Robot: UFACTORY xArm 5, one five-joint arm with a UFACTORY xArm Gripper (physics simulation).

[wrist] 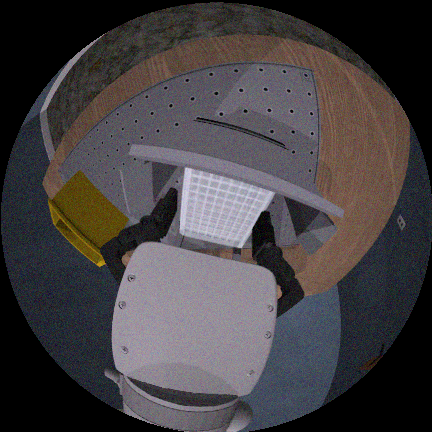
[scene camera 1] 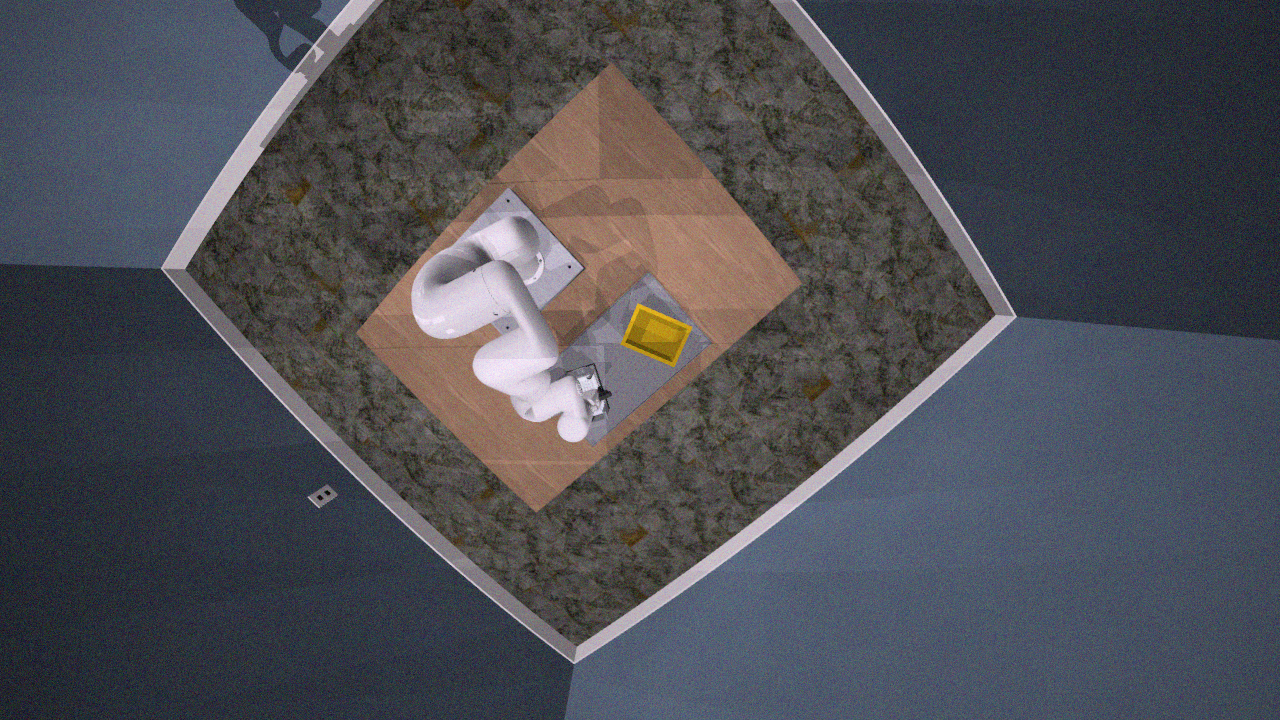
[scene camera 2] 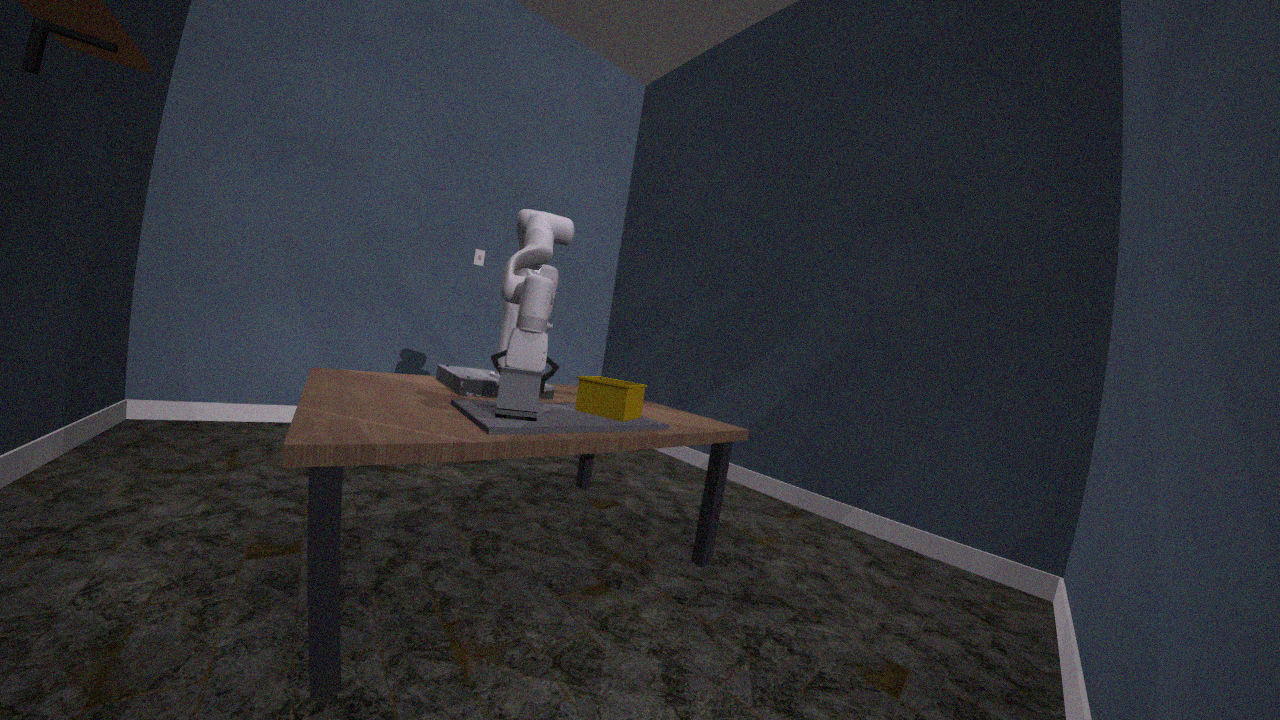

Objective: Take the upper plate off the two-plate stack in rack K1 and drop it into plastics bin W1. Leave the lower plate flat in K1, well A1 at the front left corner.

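Places are measured from the arm's base along level axes (x back, y left, z down), in millimetres.
Pixels of known places: gripper, between the fingertips: (wrist: 217, 208); arm's base, origin of its link: (scene camera 1: 523, 264).
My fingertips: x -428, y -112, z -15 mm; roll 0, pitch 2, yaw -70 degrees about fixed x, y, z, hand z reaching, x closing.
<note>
Ahead of a thing's pixels: the offset from my fingertips to its top centre. Level surfaces: height alone.
A white gridded well plate @(dz -2, dx -4, dy -6 mm) (wrist: 221, 206) lies in rack K1, a grey holder @(dz -69, dx +2, dy -3 mm) (wrist: 230, 167) (scene camera 2: 518, 394) with a raised long wall and slanted sides. It is the upper plate of the stack; the lower plate under it cannot be told apart. My gripper (wrist: 217, 208) is open and empty, pointing down over the rack, with one black finger at each side of the plate. In scene camera 2 the fingertips are hidden behind the rack. Bin W1, a yellow open box @(dz -49, dx +15, dy +285 mm) (scene camera 1: 664, 317) (scene camera 2: 608, 400) (wrist: 90, 205), stands beside the rack, and I see no plate in it from above.
The rack and bin stand on a grey perforated board @(dz +50, dx +9, dy +134 mm) (scene camera 1: 635, 385) (wrist: 255, 100) on the wooden table @(dz +63 mm) (scene camera 1: 733, 250) (scene camera 2: 375, 411) (wrist: 350, 150). The robot's grey base plate (scene camera 1: 556, 250) lies behind. The rack's raised wall rises close beside the fingers, and the bin is on their left in the wrist view.
</note>
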